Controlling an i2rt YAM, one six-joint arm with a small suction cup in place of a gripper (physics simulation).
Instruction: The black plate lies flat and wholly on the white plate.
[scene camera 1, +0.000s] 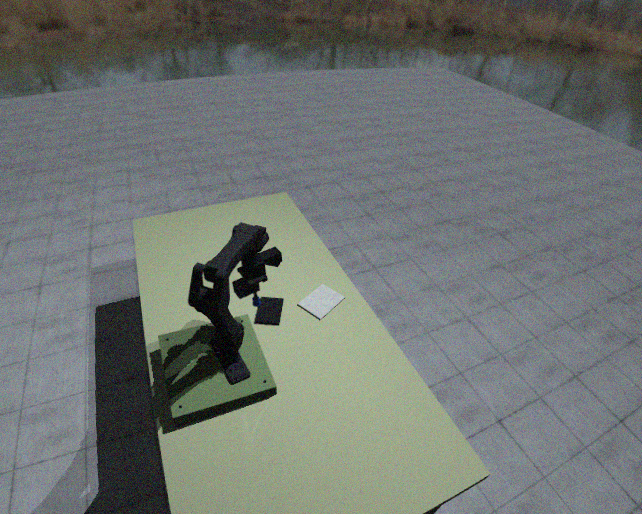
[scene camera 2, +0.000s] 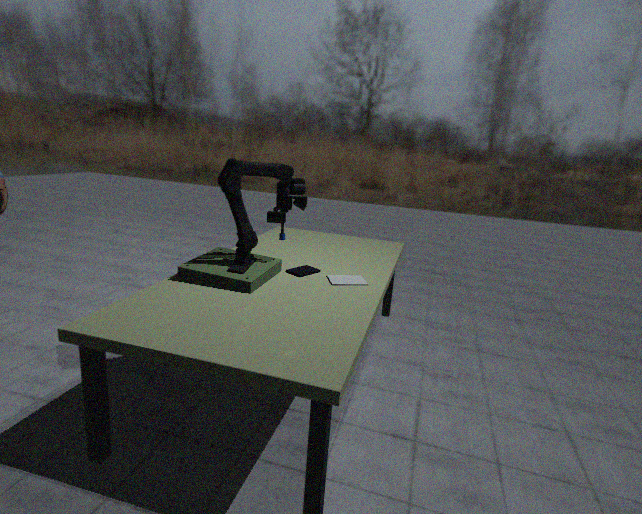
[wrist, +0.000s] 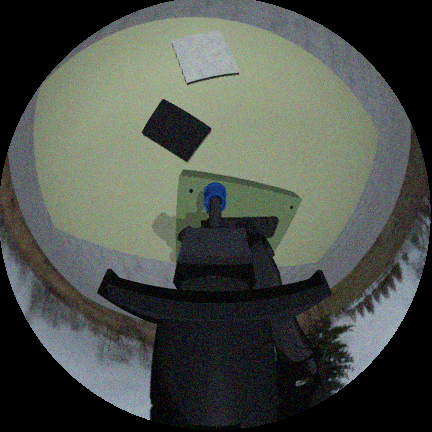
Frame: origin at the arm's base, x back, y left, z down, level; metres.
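Seen in the pictures: hand, tool point: (scene camera 1: 256, 303) (scene camera 2: 282, 239) (wrist: 214, 192); arm's base, link origin: (scene camera 1: 229, 358) (scene camera 2: 242, 265).
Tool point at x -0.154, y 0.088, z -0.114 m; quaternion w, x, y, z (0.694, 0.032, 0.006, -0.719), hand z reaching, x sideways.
Offsets run from my tool point to a thing's top centre. Level surfaces: height alone.
The black plate @(dx -0.091, dy +0.087, dz +0.161 m) (scene camera 1: 269, 311) (scene camera 2: 302, 270) (wrist: 177, 130) lies flat on the table, close to the arm's green base. The white plate @(dx -0.306, dy +0.028, dz +0.165 m) (scene camera 1: 321, 301) (scene camera 2: 347, 280) (wrist: 205, 57) lies flat on the table, farther from the base and apart from the black plate. My gripper, a small blue suction cup (scene camera 1: 256, 301) (scene camera 2: 282, 236) (wrist: 215, 196), is open with nothing on it. It hangs well above the table; in the wrist view it shows over the edge region of the green base, to one side of the black plate.
The arm stands on a thick green base block (scene camera 1: 214, 405) (scene camera 2: 214, 278) (wrist: 240, 192) on the pale green table @(dz +0.171 m) (scene camera 1: 342, 428) (scene camera 2: 230, 326) (wrist: 300, 110). The table's long edge runs beyond the white plate. At the far left of scene camera 2 a small part of a person shows.
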